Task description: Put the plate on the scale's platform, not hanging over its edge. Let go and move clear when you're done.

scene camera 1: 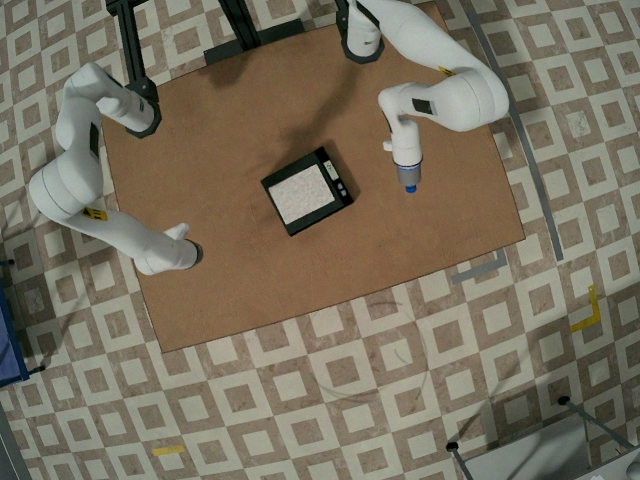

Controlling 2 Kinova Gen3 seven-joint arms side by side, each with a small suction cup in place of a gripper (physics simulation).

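Frame: origin at the left arm's base, x ahead, y left, z up, level; metres.
Seen in the pictures: left end effector, tool point: (pixel 411 189); left arm's base, origin of the base link: (pixel 363 43); right arm's base, origin of the base link: (pixel 141 117).
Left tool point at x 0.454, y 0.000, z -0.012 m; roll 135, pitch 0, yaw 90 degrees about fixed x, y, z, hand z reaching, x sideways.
Offsets run from my left tool point to a thing's middle. "pt": to the spot under its first point. Level surfaces: height alone.
A dark scale @[dy -0.284, dx -0.102, dz -0.230 m] (pixel 338 184) lies near the middle of the table, turned at an angle, with its display and buttons along its right side. A light speckled rectangle @[pt dy -0.302, dx -0.093, dz -0.201 m] (pixel 301 194) lies within the scale's dark border; I cannot tell whether it is the bare platform or a plate on it. No separate plate shows. My left gripper (pixel 410 189), a small blue suction cup, is to the right of the scale and apart from it, with nothing seen on it, so it is open. My right arm's wrist is to the left of the scale; its suction cup is hidden.
The brown table @[dz -0.252 m] (pixel 320 279) has its front edge below the scale in the picture. Dark mounting posts (pixel 238 23) stand at the back edge. A blue object (pixel 9 341) is at the far left, and a grey-topped stand (pixel 532 449) is at the lower right, both off the table.
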